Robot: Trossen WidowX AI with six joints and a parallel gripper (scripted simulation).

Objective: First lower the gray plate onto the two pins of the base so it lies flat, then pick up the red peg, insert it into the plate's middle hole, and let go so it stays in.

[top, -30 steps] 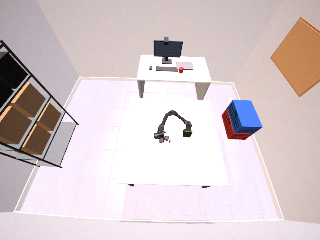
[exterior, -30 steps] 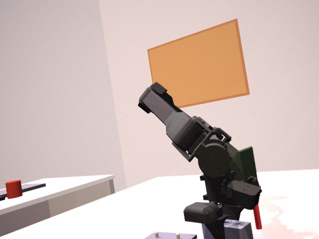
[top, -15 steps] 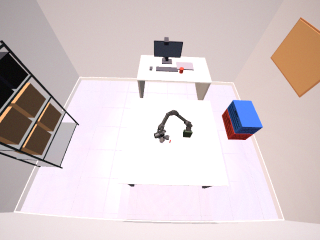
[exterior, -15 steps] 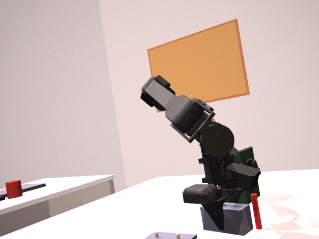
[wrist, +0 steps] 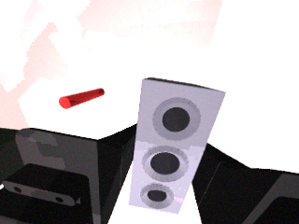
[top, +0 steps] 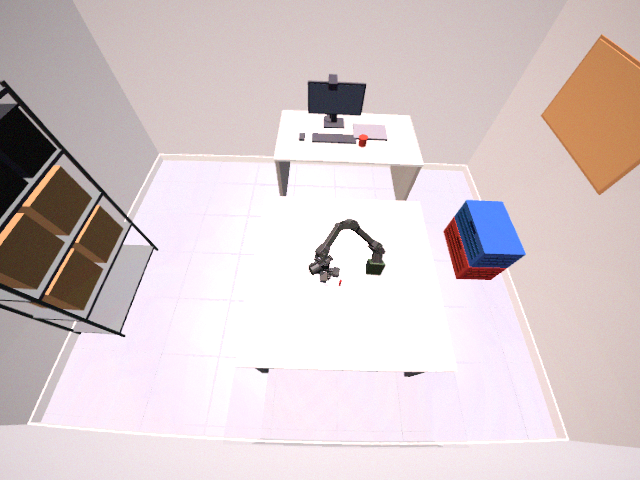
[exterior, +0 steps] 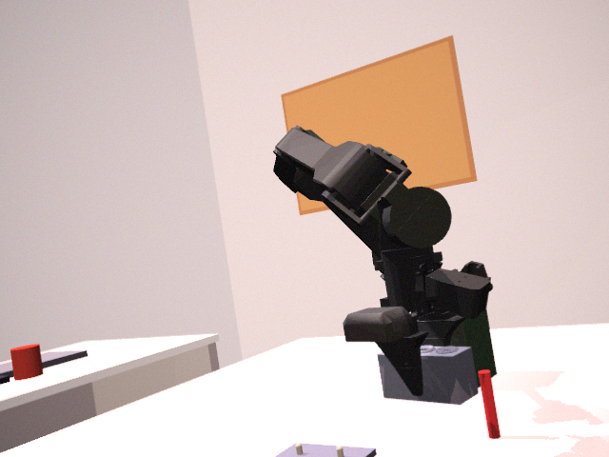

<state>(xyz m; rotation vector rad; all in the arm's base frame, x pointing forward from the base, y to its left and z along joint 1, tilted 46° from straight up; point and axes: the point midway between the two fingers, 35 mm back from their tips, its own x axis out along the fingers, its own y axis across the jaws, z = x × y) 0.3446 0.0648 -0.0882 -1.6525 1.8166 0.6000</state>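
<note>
Now: gripper tip 15 cm to the left of the base, 8 cm above it and 1 cm short of it. Round my gripper tip: gray plate 3 cm above; then red peg 11 cm behind, 5 cm below, 2 cm to the left.
</note>
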